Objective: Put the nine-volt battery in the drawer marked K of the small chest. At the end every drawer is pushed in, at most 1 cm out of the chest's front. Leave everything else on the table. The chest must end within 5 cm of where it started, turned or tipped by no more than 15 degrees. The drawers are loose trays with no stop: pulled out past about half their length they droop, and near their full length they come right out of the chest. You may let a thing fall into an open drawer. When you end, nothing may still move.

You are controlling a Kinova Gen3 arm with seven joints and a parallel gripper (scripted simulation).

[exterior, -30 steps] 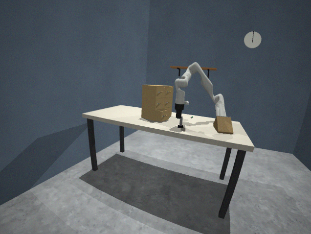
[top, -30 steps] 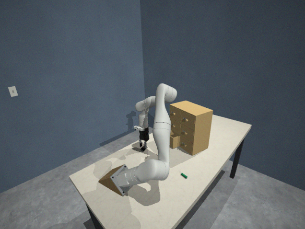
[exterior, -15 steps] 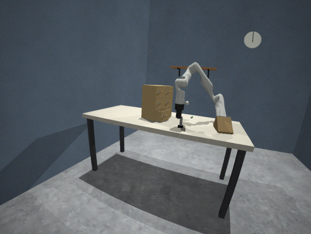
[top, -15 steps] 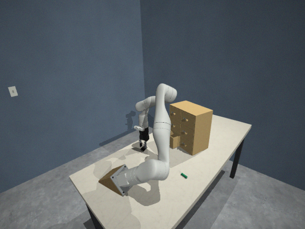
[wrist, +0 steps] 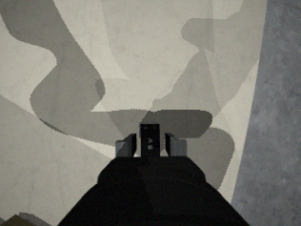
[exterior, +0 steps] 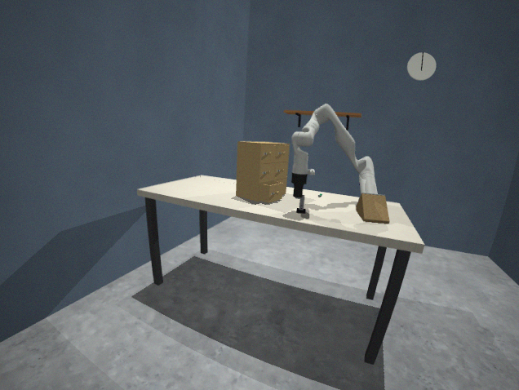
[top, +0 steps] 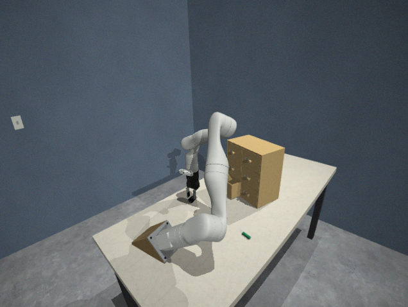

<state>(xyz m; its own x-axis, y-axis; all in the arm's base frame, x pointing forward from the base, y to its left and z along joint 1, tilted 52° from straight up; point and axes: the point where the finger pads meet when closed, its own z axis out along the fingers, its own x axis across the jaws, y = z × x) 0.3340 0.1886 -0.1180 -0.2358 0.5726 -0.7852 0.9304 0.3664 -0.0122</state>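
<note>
Now: hand 3 cm above the nine-volt battery and 1 cm past it. Round my hand: green cylinder: 42 cm to the right, 3 cm below, 2 cm behind.
</note>
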